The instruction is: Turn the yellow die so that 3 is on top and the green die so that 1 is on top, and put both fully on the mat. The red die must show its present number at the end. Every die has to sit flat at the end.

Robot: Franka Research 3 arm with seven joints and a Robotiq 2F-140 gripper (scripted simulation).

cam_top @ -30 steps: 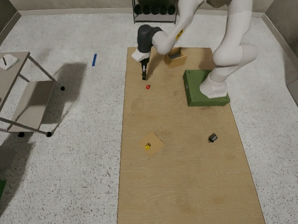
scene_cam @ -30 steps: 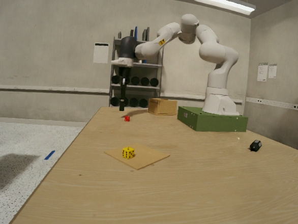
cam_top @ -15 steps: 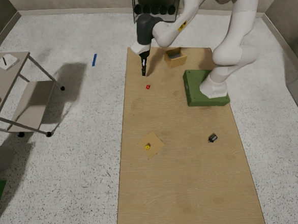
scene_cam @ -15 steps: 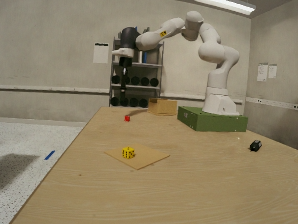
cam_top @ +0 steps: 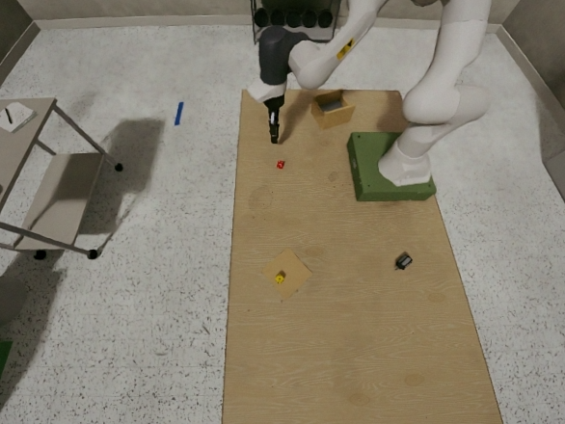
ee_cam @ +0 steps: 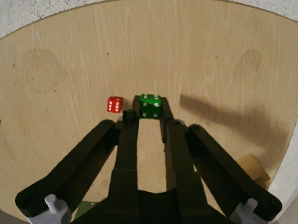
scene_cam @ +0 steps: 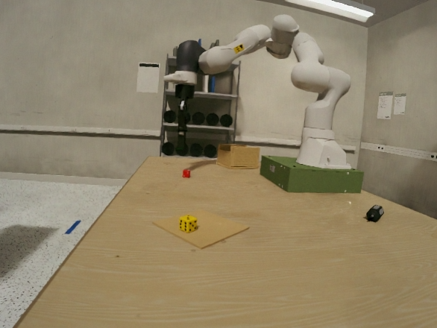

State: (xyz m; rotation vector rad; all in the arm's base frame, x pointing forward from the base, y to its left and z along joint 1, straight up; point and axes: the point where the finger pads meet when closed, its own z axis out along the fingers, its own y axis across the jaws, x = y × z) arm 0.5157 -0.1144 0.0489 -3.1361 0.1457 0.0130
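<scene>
The green die lies 20 mm below my hand. Round my hand: wooden box 280 mm behind, 250 mm to the right, 90 mm below; tan mat 550 mm to the left, 130 mm below, 60 mm behind; red die 120 mm below, 70 mm to the left, 30 mm behind.
</scene>
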